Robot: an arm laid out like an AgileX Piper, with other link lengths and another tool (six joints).
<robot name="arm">
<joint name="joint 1" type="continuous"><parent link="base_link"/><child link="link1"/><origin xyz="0 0 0.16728"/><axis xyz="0 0 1"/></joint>
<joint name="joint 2" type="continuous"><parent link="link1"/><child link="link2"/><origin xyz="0 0 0"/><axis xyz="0 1 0"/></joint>
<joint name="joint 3" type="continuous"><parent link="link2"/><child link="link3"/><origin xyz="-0.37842 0 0.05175"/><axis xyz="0 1 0"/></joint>
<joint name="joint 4" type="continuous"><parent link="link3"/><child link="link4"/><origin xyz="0.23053 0 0.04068"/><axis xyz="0.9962 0 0.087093"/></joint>
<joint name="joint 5" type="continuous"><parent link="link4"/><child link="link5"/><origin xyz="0 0 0"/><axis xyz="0 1 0"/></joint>
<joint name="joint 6" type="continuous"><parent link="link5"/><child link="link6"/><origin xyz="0.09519 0 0.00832"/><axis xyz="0.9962 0 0.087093"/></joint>
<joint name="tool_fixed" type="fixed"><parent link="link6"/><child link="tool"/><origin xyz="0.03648 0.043 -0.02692" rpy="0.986 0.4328 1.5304"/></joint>
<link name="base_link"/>
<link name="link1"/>
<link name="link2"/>
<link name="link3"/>
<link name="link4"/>
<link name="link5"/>
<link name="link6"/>
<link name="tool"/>
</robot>
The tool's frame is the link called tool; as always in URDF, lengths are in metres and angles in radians. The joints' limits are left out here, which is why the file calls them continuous.
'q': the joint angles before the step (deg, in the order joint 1, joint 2, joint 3, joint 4, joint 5, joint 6). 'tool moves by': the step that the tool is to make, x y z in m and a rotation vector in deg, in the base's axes. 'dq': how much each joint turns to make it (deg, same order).
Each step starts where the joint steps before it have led.
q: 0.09, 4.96, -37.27, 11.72, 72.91, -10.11
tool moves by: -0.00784, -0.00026, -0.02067, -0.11, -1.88, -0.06
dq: -0.01, -4.45, 2.43, -0.12, 0.14, 0.00
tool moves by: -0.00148, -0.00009, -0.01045, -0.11, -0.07, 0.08
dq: 0.00, -1.60, 1.55, 0.00, 0.00, -0.14
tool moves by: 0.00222, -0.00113, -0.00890, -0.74, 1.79, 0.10
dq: 0.01, 0.00, 1.90, -0.36, 0.00, -0.57
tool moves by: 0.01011, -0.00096, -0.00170, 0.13, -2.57, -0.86
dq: 0.00, 0.01, 1.79, -0.38, -4.43, -0.09
